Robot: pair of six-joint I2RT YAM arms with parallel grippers.
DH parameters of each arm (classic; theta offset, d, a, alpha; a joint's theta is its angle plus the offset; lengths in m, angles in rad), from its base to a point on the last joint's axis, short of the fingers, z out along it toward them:
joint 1: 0 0.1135 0.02 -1.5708
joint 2: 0 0 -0.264 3.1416
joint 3: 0.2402 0 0.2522 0
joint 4: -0.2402 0 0.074 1.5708
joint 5: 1.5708 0 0 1.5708
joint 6: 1.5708 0.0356 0 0
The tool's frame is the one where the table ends.
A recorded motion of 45 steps. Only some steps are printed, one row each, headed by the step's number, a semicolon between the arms.
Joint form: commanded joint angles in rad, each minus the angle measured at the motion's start. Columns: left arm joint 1, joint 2, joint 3, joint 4, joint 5, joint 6; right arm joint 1, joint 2, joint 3, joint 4, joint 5, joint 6.
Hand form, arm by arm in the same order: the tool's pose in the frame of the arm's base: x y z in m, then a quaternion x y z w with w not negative. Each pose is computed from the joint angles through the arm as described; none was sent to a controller.
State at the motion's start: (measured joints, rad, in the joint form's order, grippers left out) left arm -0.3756 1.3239 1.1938 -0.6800 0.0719 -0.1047; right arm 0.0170 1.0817 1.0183 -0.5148 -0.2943 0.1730
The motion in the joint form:
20: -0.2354 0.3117 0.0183 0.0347 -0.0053 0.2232; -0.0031 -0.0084 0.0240 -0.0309 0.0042 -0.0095
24: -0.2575 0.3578 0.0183 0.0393 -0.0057 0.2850; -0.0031 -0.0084 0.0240 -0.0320 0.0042 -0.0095
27: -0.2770 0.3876 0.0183 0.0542 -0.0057 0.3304; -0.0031 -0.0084 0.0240 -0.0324 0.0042 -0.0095
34: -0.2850 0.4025 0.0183 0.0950 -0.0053 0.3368; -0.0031 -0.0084 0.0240 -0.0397 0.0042 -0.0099
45: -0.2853 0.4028 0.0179 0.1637 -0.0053 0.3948; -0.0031 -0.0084 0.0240 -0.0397 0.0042 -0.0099
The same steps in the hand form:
20: 0.2753 -0.1957 0.2350 0.35308 0.90148 -0.09179 0.23288; 0.2312 0.0134 0.3389 -0.00372 0.87248 0.16835 0.45872
24: 0.2755 -0.2051 0.2204 0.39187 0.89071 -0.08260 0.21504; 0.2311 0.0134 0.3388 -0.00364 0.87273 0.16834 0.45824
27: 0.2751 -0.2132 0.2114 0.42106 0.87915 -0.07833 0.20899; 0.2311 0.0134 0.3388 -0.00360 0.87283 0.16834 0.45806
34: 0.2776 -0.2187 0.2085 0.42652 0.87323 -0.08127 0.22122; 0.2307 0.0134 0.3381 -0.00319 0.87450 0.16822 0.45491
45: 0.2827 -0.2228 0.2119 0.44888 0.85237 -0.08064 0.25586; 0.2307 0.0134 0.3381 -0.00319 0.87450 0.16822 0.45491

